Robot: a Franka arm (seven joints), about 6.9 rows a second.
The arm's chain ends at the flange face. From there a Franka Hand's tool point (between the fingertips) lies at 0.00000 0.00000 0.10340 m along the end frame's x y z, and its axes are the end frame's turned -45 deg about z.
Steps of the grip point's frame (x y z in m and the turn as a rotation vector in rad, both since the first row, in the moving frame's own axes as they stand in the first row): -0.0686, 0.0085, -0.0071, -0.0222, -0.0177, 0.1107; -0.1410, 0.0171, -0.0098, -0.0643, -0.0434, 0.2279; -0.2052, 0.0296, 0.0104, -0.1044, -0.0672, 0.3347; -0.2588, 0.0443, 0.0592, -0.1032, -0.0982, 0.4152; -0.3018, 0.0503, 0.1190, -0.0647, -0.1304, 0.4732; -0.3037, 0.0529, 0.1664, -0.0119, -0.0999, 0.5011; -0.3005, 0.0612, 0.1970, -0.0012, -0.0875, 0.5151
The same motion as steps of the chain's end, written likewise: -0.0427, 0.0516, -0.0071, -0.0282, 0.0032, 0.1107; -0.0882, 0.1038, -0.0095, -0.0762, 0.0148, 0.2279; -0.1248, 0.1533, 0.0112, -0.1213, 0.0263, 0.3347; -0.1490, 0.2000, 0.0602, -0.1424, 0.0035, 0.4152; -0.1699, 0.2364, 0.1201, -0.1380, -0.0465, 0.4732; -0.1692, 0.2459, 0.1669, -0.0791, -0.0622, 0.5011; -0.1616, 0.2512, 0.1974, -0.0627, -0.0610, 0.5151
